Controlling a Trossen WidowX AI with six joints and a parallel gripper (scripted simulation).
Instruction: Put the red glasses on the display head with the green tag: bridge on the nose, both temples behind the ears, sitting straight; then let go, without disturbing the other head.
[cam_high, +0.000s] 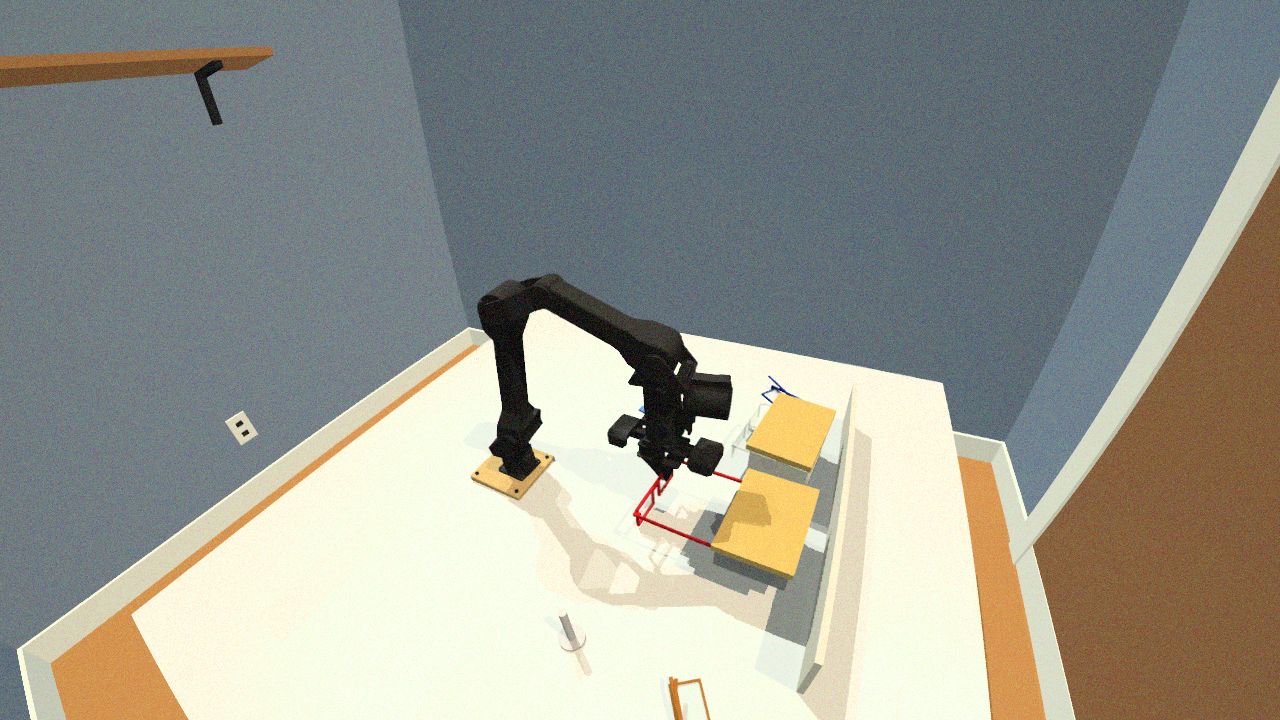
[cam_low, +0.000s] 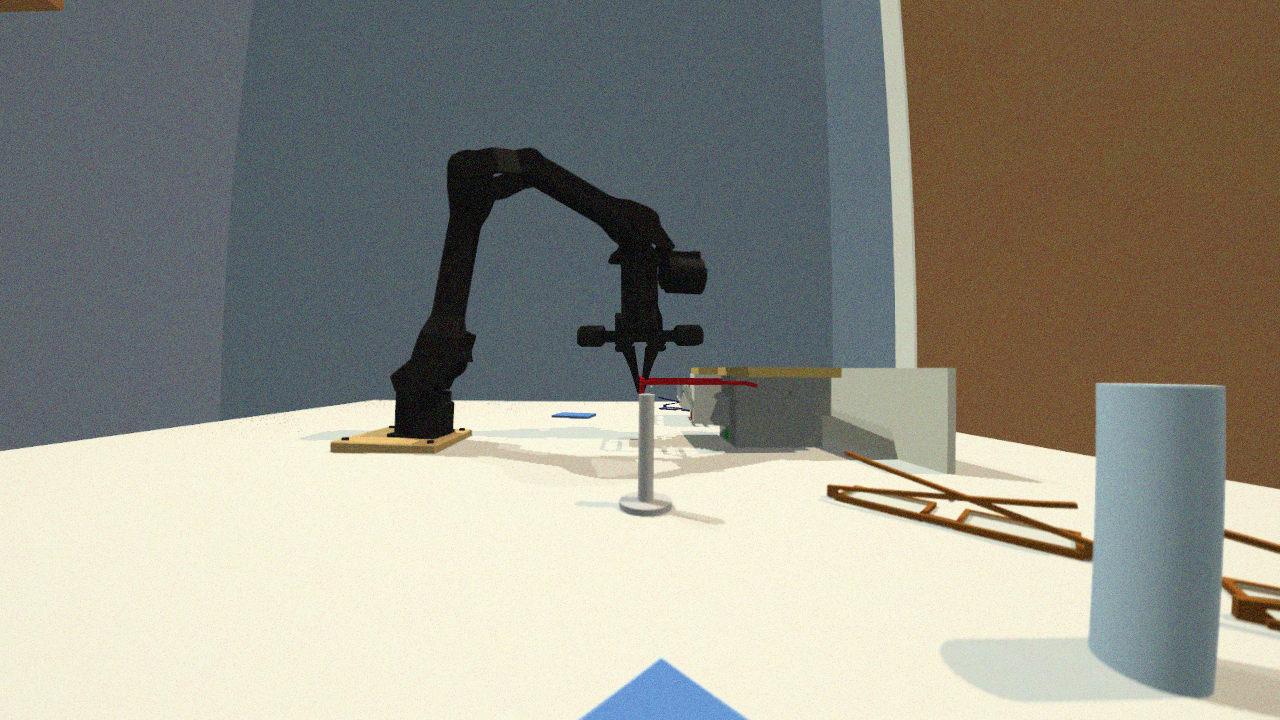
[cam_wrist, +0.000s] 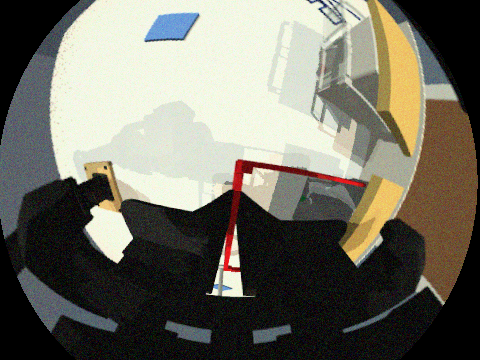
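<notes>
Right now the display head is 16 cm ahead of my gripper tip, 4 cm to the right of it and 1 cm below it. From my gripper tip the other things lie so: pale blue cylinder (47 cm to the right, 15 cm ahead, 2 cm below); thin grey wall (29 cm ahead, 7 cm to the left, 1 cm below); white stand post (29 cm to the right, 4 cm below, 1 cm behind).
</notes>
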